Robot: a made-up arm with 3 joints.
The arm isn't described. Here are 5 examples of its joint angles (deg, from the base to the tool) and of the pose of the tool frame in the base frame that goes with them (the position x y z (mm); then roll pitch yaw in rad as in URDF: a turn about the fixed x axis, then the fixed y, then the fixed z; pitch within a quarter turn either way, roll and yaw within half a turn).
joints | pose
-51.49 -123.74 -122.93 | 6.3 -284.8 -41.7 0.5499 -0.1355 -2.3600
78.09 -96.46 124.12 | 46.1 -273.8 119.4 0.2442 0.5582 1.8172
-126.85 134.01 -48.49 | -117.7 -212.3 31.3 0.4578 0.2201 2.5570
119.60 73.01 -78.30 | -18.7 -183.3 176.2 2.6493 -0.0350 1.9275
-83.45 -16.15 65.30 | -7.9 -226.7 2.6 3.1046 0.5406 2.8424
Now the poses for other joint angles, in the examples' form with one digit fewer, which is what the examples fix.
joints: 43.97 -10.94 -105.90
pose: 58 -231 149 2.984 -0.511 -2.931
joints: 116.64 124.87 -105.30
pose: 28 -191 192 2.765 -0.011 0.913
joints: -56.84 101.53 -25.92
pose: 7 -206 -42 -1.108 0.929 0.797
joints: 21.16 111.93 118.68
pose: 77 -196 31 -1.061 -0.133 -2.178
